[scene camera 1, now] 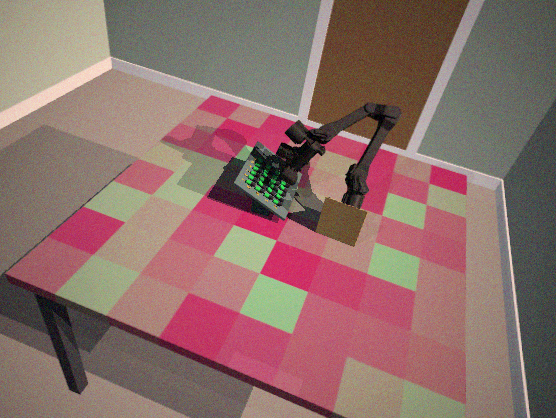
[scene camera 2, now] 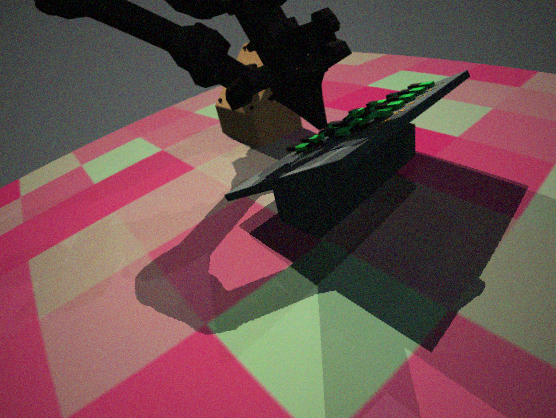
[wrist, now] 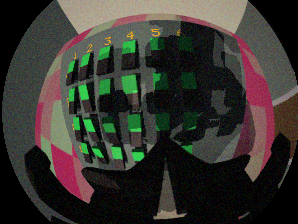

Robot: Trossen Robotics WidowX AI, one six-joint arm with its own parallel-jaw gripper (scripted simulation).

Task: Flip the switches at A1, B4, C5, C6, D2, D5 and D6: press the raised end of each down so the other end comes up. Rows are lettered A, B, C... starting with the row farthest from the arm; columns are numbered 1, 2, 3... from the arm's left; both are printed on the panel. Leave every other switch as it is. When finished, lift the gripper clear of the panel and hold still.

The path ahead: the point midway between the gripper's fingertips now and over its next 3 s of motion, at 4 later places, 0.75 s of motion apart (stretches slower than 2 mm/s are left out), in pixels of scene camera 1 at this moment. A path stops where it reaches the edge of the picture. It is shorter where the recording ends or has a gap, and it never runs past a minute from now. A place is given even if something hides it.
My gripper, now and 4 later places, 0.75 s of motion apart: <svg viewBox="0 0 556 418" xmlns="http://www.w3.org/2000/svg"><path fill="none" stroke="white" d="M280 178L279 178L279 179L287 165L279 168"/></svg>
